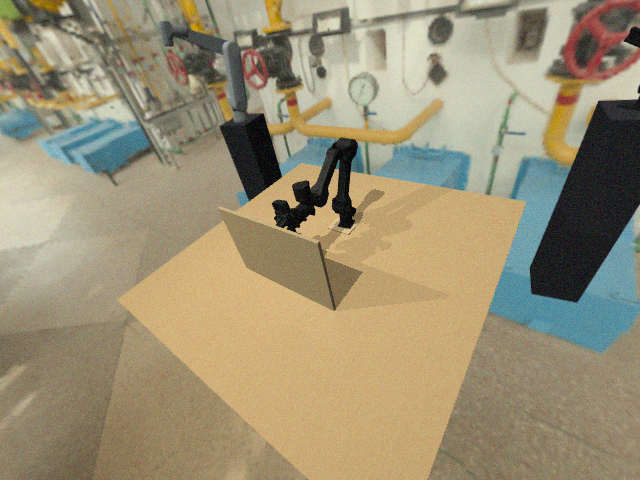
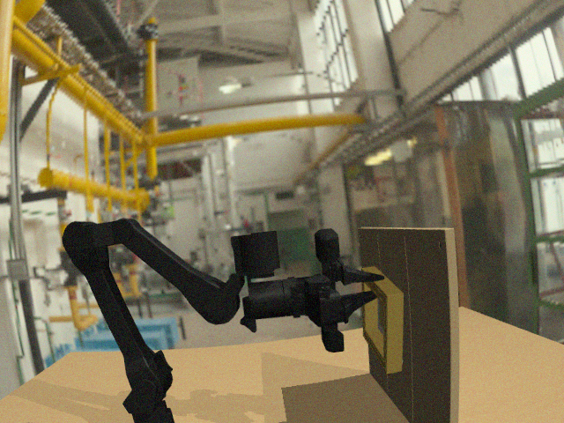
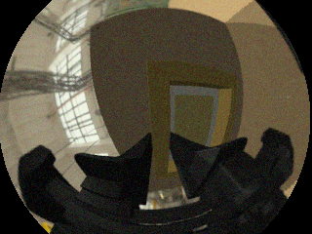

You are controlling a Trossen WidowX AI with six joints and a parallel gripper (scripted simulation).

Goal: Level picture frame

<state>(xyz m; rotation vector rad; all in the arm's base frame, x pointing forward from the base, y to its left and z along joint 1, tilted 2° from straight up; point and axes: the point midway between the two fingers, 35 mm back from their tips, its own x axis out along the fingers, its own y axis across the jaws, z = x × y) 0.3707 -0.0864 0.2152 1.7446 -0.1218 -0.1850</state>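
My gripper tip is 5 cm above the yellow picture frame and 1 cm to the right of it. Also, from my gripper tip: tan wall panel (7 cm below, 2 cm ahead).
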